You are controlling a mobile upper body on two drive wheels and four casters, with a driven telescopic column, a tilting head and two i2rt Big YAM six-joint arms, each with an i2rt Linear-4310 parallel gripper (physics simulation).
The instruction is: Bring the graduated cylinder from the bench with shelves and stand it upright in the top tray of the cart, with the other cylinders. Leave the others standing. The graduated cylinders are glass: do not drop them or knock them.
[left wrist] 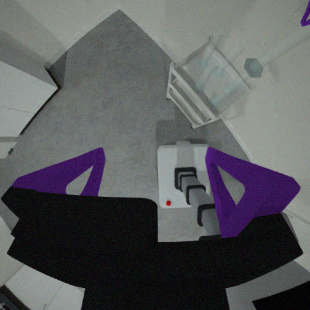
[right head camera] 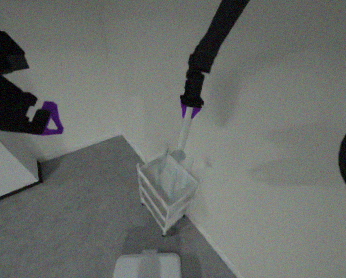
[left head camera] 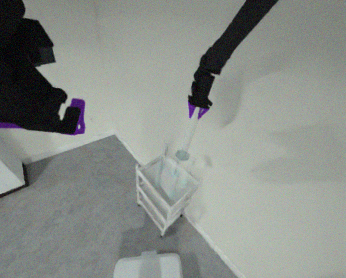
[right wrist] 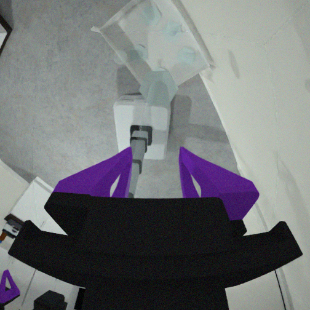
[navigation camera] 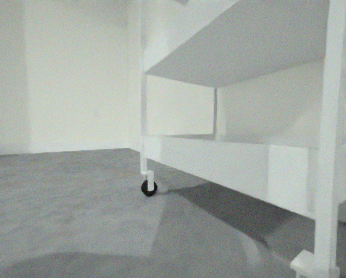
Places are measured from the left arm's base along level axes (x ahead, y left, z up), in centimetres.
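Pixels of known places: left gripper, fingertip midpoint: [right head camera: 40,129] [left head camera: 59,128]; right gripper, fingertip midpoint: [right head camera: 187,118] [left head camera: 194,118].
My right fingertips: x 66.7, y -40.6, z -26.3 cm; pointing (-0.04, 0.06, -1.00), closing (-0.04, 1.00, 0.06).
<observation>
Behind a point stands the place of what it marks.
My right gripper [left head camera: 196,117] @[x 66.7, y -40.6, z -26.3 cm] [right head camera: 189,116] @[x 66.7, y -40.6, z -26.3 cm] [right wrist: 155,152] is shut on a clear graduated cylinder [left head camera: 189,135] @[x 63.8, y -39.7, z -35.2 cm] [right head camera: 184,135] @[x 63.7, y -40.2, z -35.1 cm], which hangs base down, slightly slanted in the head views. Its hexagonal base [left wrist: 253,67] [right wrist: 159,87] appears at the tray's near corner in the right wrist view and just off its right edge in the left wrist view. Height above the tray is unclear. The white cart [left head camera: 168,212] @[x 59.4, y -39.1, z -123.6 cm] [right head camera: 167,215] @[x 49.0, y -35.7, z -102.1 cm] [navigation camera: 210,165] @[x 61.2, y -27.3, z -147.6 cm] has several faint glass cylinders [right wrist: 186,54] [left wrist: 220,95] standing in its top tray. My left gripper [left wrist: 154,152] is open and empty, away from the cart.
The robot's white base [left head camera: 147,267] @[x 24.5, y -21.3, z -137.4 cm] [right head camera: 147,267] @[x 23.4, y -21.8, z -137.4 cm] [right wrist: 120,120] is near the cart, with its column rising from it. The pale wall runs close along the cart's right side. A white cabinet-like block [left head camera: 10,175] @[x 106.3, y 123.3, z -133.1 cm] [left wrist: 25,100] stands at the left.
</observation>
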